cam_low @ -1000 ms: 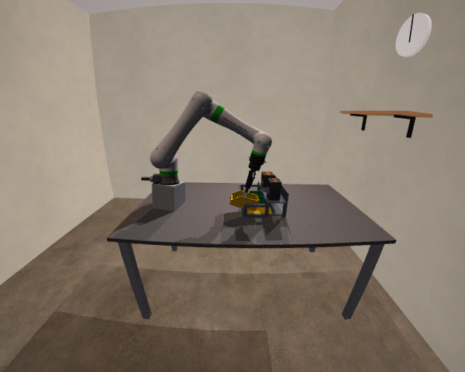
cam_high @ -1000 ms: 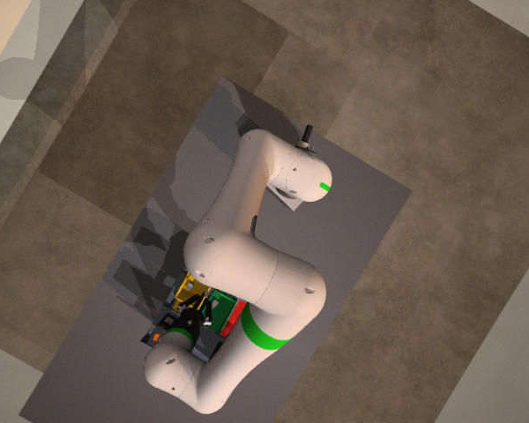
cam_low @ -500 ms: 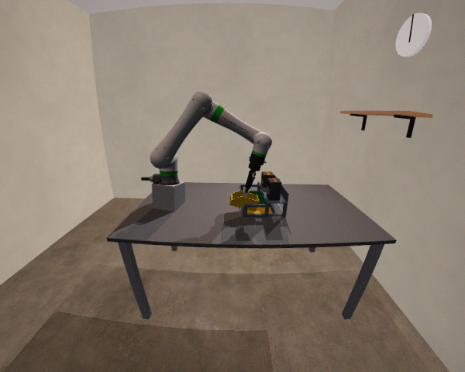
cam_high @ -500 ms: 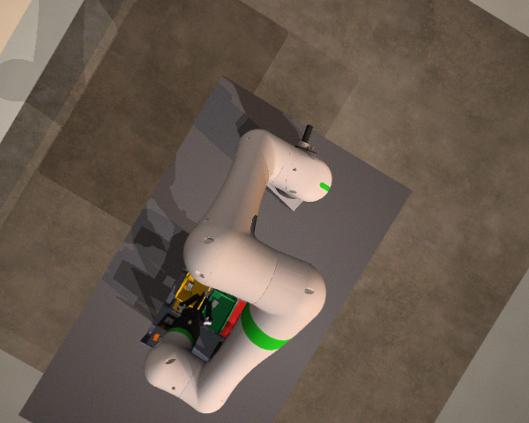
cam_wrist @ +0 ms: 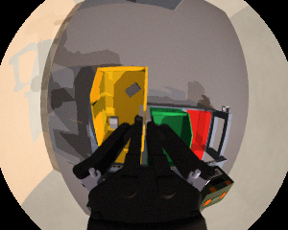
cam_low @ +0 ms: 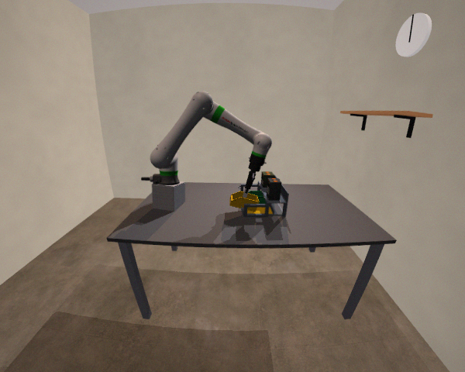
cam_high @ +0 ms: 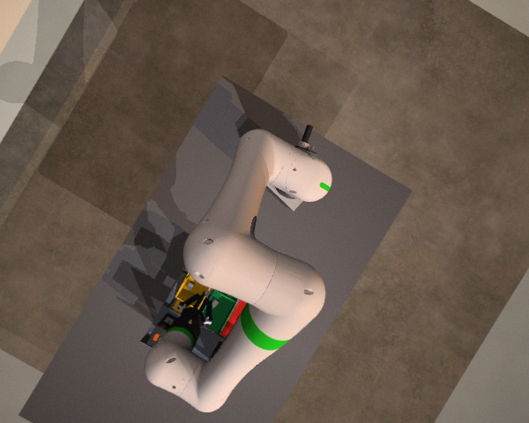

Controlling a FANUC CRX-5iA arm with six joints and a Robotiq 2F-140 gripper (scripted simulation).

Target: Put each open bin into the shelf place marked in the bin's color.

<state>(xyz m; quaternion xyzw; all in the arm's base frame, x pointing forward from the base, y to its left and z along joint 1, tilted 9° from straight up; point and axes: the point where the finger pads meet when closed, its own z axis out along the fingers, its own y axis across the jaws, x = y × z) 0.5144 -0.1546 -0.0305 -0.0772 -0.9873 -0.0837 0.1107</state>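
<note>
Right now the yellow bin is 2 cm behind my hand, 5 cm to the right of it and 4 cm below it. Also, from my hand: green bin: 9 cm ahead, 5 cm to the left, 7 cm below; yellow-marked place: 7 cm ahead, 6 cm to the right, 11 cm below; red mark: 11 cm ahead, 16 cm to the left, 11 cm below.
</note>
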